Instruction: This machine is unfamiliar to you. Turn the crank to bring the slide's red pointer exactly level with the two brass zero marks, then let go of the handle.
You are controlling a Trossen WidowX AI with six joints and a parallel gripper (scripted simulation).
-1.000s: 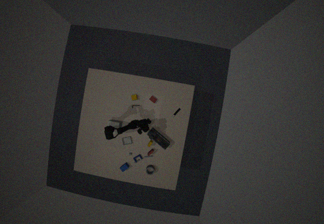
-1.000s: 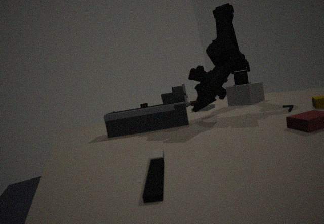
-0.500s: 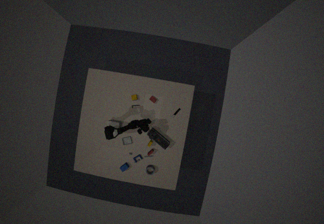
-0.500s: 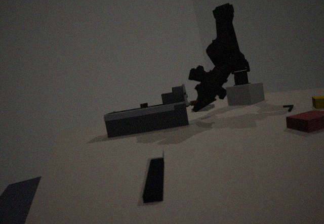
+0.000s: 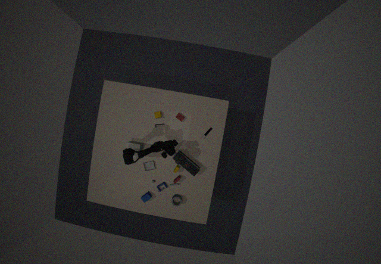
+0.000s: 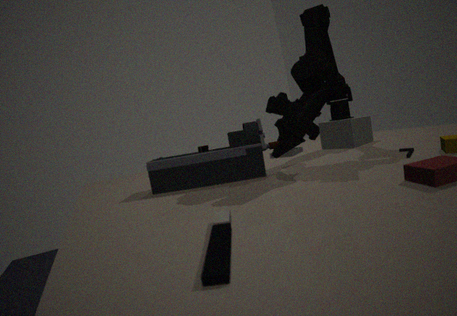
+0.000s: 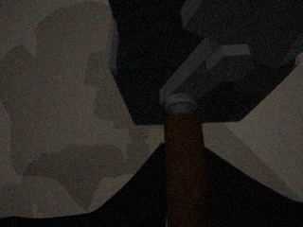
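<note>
My gripper tip is now 20 mm past the brown crank handle, 10 mm to the right of it and 30 mm below it. From my gripper tip the other things lie so: red pointer 140 mm ahead, 70 mm to the right, 50 mm above; then grey plate 190 mm behind, 240 mm to the right, 30 mm below; then blue piece 110 mm behind, 550 mm to the right, 20 mm below.
</note>
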